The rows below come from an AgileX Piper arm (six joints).
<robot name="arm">
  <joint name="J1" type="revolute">
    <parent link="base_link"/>
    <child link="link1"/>
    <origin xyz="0 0 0.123" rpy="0 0 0"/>
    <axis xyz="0 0 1"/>
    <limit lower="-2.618" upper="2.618"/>
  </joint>
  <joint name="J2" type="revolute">
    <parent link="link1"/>
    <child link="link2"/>
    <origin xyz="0 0 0" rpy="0 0 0"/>
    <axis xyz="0 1 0"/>
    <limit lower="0" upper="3.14"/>
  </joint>
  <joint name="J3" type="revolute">
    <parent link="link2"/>
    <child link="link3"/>
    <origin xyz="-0.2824 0 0.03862" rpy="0 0 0"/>
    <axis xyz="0 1 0"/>
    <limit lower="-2.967" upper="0"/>
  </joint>
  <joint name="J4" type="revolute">
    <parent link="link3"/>
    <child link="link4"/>
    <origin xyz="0.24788 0 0.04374" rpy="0 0 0"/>
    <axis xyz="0.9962 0 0.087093"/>
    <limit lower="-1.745" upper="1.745"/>
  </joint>
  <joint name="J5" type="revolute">
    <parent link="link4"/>
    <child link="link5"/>
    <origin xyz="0 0 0" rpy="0 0 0"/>
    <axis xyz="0 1 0"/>
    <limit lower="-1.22" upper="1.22"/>
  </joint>
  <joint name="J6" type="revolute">
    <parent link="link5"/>
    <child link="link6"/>
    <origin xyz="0.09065 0 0.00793" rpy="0 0 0"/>
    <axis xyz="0.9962 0 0.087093"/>
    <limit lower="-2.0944" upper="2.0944"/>
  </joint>
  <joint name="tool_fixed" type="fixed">
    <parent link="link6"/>
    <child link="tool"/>
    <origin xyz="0 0 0" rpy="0 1.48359 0"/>
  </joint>
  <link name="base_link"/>
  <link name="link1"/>
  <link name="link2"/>
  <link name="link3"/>
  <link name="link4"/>
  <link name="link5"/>
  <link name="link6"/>
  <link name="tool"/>
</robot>
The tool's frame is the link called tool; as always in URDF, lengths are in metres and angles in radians.
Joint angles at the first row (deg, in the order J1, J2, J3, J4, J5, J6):
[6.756 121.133 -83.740 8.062 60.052 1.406]
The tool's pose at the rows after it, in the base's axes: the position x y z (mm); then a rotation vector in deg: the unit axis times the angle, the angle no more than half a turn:
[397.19 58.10 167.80 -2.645 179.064 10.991]
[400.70 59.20 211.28 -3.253 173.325 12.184]
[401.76 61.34 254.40 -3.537 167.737 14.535]
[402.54 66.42 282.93 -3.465 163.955 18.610]
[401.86 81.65 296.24 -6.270 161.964 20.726]
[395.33 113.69 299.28 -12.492 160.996 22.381]
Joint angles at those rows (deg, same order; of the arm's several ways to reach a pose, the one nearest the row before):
[6.756 117.978 -85.509 7.891 61.451 1.352]
[6.755 114.076 -89.284 8.235 63.419 1.352]
[6.755 110.881 -93.824 9.482 65.630 1.352]
[6.892 109.529 -97.774 12.127 67.306 1.347]
[8.784 109.293 -100.150 13.248 67.925 1.295]
[13.274 109.237 -100.606 13.687 67.401 1.237]

